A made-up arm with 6 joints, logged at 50 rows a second.
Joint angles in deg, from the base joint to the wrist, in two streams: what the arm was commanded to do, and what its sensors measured. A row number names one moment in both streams.
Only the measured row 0 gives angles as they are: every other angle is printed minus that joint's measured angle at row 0.
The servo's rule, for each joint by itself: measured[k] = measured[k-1] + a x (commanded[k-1-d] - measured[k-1]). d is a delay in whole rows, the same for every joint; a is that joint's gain. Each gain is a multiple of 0.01, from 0.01 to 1. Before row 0 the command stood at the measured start. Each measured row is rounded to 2 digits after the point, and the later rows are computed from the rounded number. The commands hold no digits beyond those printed.
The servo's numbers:
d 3
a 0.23 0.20 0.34 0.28 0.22 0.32
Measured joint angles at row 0: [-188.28, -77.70, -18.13, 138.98, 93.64, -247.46]
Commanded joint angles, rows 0 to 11: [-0.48, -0.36, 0.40, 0.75, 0.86, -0.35]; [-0.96, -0.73, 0.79, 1.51, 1.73, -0.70]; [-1.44, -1.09, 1.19, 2.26, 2.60, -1.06]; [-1.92, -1.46, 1.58, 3.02, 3.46, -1.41]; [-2.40, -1.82, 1.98, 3.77, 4.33, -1.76]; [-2.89, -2.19, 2.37, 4.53, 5.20, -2.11]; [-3.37, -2.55, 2.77, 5.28, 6.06, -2.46]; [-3.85, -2.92, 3.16, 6.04, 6.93, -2.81]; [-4.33, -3.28, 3.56, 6.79, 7.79, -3.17]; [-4.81, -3.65, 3.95, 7.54, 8.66, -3.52]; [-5.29, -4.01, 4.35, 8.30, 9.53, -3.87]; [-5.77, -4.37, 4.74, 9.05, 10.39, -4.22]
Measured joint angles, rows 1 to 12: [0.00, 0.00, 0.00, 0.00, 0.00, 0.00]; [0.00, 0.00, 0.00, 0.00, 0.00, 0.00]; [0.00, 0.00, 0.00, 0.00, 0.00, 0.00]; [-0.11, -0.07, 0.14, 0.21, 0.19, -0.11]; [-0.31, -0.20, 0.36, 0.57, 0.53, -0.30]; [-0.57, -0.38, 0.64, 1.04, 0.99, -0.54]; [-0.88, -0.60, 0.96, 1.59, 1.53, -0.82]; [-1.23, -0.84, 1.31, 2.20, 2.15, -1.12]; [-1.61, -1.11, 1.67, 2.85, 2.82, -1.44]; [-2.01, -1.40, 2.04, 3.53, 3.53, -1.77]; [-2.43, -1.70, 2.42, 4.23, 4.28, -2.10]; [-2.87, -2.02, 2.81, 4.95, 5.05, -2.44]
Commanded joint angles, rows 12 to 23: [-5.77, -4.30, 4.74, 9.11, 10.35, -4.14]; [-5.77, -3.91, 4.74, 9.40, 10.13, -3.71]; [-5.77, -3.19, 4.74, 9.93, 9.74, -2.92]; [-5.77, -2.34, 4.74, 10.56, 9.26, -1.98]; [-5.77, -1.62, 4.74, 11.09, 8.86, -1.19]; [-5.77, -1.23, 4.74, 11.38, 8.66, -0.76]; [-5.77, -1.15, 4.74, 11.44, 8.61, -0.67]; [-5.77, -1.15, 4.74, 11.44, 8.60, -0.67]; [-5.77, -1.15, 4.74, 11.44, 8.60, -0.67]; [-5.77, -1.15, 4.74, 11.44, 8.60, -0.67]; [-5.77, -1.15, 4.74, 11.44, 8.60, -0.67]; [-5.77, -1.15, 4.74, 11.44, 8.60, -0.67]
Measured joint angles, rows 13 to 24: [-3.32, -2.35, 3.20, 5.68, 5.84, -2.79]; [-3.77, -2.68, 3.59, 6.41, 6.65, -3.14]; [-4.23, -3.02, 3.98, 7.15, 7.47, -3.49]; [-4.58, -3.28, 4.24, 7.70, 8.10, -3.70]; [-4.85, -3.41, 4.41, 8.18, 8.55, -3.70]; [-5.06, -3.37, 4.52, 8.67, 8.81, -3.45]; [-5.22, -3.16, 4.59, 9.20, 8.91, -2.98]; [-5.35, -2.85, 4.64, 9.73, 8.90, -2.41]; [-5.45, -2.53, 4.67, 10.19, 8.85, -1.88]; [-5.52, -2.25, 4.69, 10.54, 8.80, -1.49]; [-5.58, -2.03, 4.71, 10.79, 8.76, -1.23]; [-5.62, -1.85, 4.72, 10.97, 8.72, -1.05]
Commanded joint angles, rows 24 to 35: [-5.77, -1.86, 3.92, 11.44, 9.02, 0.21]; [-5.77, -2.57, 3.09, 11.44, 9.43, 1.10]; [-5.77, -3.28, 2.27, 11.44, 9.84, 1.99]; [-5.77, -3.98, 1.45, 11.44, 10.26, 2.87]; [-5.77, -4.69, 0.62, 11.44, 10.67, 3.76]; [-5.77, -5.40, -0.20, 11.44, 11.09, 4.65]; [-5.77, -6.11, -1.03, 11.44, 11.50, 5.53]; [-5.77, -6.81, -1.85, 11.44, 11.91, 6.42]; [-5.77, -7.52, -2.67, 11.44, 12.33, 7.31]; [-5.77, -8.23, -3.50, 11.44, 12.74, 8.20]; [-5.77, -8.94, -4.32, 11.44, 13.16, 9.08]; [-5.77, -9.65, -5.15, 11.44, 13.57, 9.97]
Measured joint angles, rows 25 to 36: [-5.65, -1.71, 4.73, 11.10, 8.69, -0.93]; [-5.68, -1.60, 4.73, 11.20, 8.67, -0.85]; [-5.70, -1.51, 4.73, 11.27, 8.65, -0.79]; [-5.72, -1.58, 4.45, 11.32, 8.73, -0.47]; [-5.73, -1.78, 3.99, 11.35, 8.88, 0.03]; [-5.74, -2.08, 3.41, 11.38, 9.09, 0.66]; [-5.75, -2.46, 2.74, 11.40, 9.35, 1.37]; [-5.75, -2.91, 2.02, 11.41, 9.64, 2.13]; [-5.75, -3.41, 1.27, 11.42, 9.96, 2.94]; [-5.75, -3.95, 0.49, 11.43, 10.30, 3.77]; [-5.75, -4.52, -0.31, 11.43, 10.65, 4.62]; [-5.75, -5.12, -1.11, 11.43, 11.02, 5.48]
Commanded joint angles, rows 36 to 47: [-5.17, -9.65, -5.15, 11.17, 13.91, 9.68]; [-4.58, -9.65, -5.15, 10.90, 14.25, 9.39]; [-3.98, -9.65, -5.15, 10.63, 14.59, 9.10]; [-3.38, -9.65, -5.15, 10.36, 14.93, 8.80]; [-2.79, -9.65, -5.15, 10.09, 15.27, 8.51]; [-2.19, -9.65, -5.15, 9.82, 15.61, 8.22]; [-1.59, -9.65, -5.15, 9.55, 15.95, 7.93]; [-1.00, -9.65, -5.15, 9.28, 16.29, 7.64]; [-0.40, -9.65, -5.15, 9.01, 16.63, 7.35]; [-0.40, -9.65, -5.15, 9.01, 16.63, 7.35]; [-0.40, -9.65, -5.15, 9.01, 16.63, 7.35]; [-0.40, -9.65, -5.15, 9.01, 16.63, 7.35]
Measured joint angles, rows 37 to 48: [-5.75, -5.74, -1.92, 11.43, 11.40, 6.35]; [-5.75, -6.38, -2.74, 11.43, 11.79, 7.22]; [-5.75, -7.03, -3.56, 11.43, 12.18, 8.10]; [-5.62, -7.55, -4.10, 11.36, 12.56, 8.61]; [-5.38, -7.97, -4.46, 11.23, 12.93, 8.86]; [-5.06, -8.31, -4.69, 11.06, 13.30, 8.94]; [-4.67, -8.58, -4.85, 10.86, 13.66, 8.90]; [-4.24, -8.79, -4.95, 10.64, 14.01, 8.78]; [-3.77, -8.96, -5.02, 10.41, 14.36, 8.60]; [-3.27, -9.10, -5.06, 10.17, 14.71, 8.39]; [-2.75, -9.21, -5.09, 9.92, 15.06, 8.15]; [-2.21, -9.30, -5.11, 9.67, 15.41, 7.89]
